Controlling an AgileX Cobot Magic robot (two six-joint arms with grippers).
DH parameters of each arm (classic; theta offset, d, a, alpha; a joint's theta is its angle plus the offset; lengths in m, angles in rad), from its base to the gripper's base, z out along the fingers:
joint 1: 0 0.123 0 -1.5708
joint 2: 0.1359 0 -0.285 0
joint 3: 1.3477 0 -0.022 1.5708
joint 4: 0 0.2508 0 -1.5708
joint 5: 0 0 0.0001 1.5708
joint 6: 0 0.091 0 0
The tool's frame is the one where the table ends.
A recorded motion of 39 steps. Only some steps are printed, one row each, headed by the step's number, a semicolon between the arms.
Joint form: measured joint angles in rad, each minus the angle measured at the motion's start. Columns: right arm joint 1, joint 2, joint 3, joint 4, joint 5, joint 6; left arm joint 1, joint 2, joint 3, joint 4, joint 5, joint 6.
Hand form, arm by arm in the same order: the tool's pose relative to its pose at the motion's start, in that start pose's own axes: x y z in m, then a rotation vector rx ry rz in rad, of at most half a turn. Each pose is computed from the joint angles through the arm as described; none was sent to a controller.
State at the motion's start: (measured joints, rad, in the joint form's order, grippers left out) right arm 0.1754 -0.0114 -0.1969 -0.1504 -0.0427 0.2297; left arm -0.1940 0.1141 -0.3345 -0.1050 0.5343 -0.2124
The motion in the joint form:
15: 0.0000 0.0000 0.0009 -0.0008 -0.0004 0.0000; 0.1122 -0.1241 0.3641 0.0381 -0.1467 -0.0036
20: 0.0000 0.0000 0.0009 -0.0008 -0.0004 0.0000; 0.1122 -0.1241 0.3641 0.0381 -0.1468 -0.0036
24: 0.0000 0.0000 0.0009 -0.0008 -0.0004 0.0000; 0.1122 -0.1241 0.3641 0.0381 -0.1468 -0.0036
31: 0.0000 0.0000 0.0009 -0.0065 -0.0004 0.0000; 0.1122 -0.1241 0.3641 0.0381 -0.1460 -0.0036
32: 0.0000 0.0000 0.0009 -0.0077 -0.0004 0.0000; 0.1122 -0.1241 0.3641 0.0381 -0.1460 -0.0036
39: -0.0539 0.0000 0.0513 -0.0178 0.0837 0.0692; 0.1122 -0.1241 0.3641 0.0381 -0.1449 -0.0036
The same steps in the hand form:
15: 0.0003 0.0000 0.0000 -0.0001 0.0005 -0.0008; 0.0895 0.0384 0.0293 -0.1573 0.0507 -0.0090
20: 0.0003 0.0000 0.0000 -0.0001 0.0005 -0.0008; 0.0895 0.0384 0.0293 -0.1573 0.0506 -0.0090
24: 0.0003 0.0000 0.0000 -0.0001 0.0005 -0.0008; 0.0895 0.0384 0.0293 -0.1573 0.0506 -0.0090
31: 0.0003 0.0000 0.0000 -0.0003 0.0006 -0.0065; 0.0895 0.0385 0.0293 -0.1575 0.0514 -0.0090
32: 0.0003 0.0000 0.0000 -0.0003 0.0006 -0.0077; 0.0895 0.0385 0.0293 -0.1575 0.0514 -0.0090
39: 0.0247 -0.0056 -0.0007 0.0789 0.1263 0.0368; 0.0896 0.0385 0.0293 -0.1577 0.0524 -0.0091

